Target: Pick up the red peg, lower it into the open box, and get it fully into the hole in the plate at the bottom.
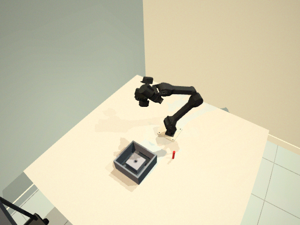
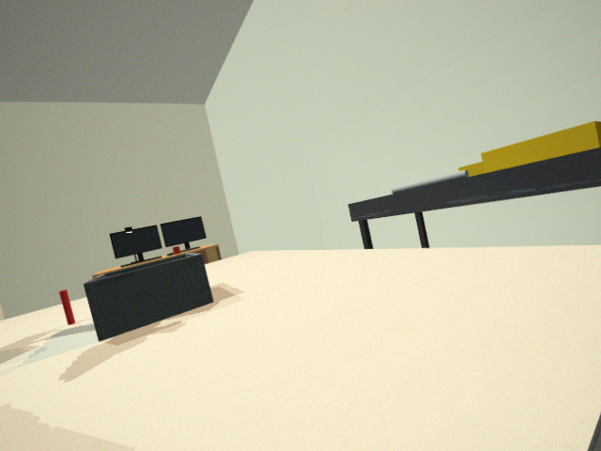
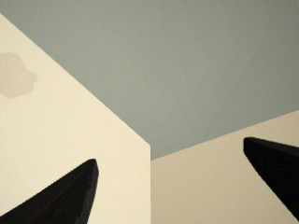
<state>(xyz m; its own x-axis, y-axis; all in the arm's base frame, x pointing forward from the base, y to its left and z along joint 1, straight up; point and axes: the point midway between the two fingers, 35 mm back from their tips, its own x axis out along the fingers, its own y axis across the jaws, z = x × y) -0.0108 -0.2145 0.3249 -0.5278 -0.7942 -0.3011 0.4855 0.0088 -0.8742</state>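
The red peg lies 220 mm ahead of my gripper tip, 330 mm to the left of it and 280 mm below it. The rest, counted from my gripper tip: grey box 360 mm ahead, 130 mm to the left, 300 mm below; light grey plate 360 mm ahead, 130 mm to the left, 280 mm below.
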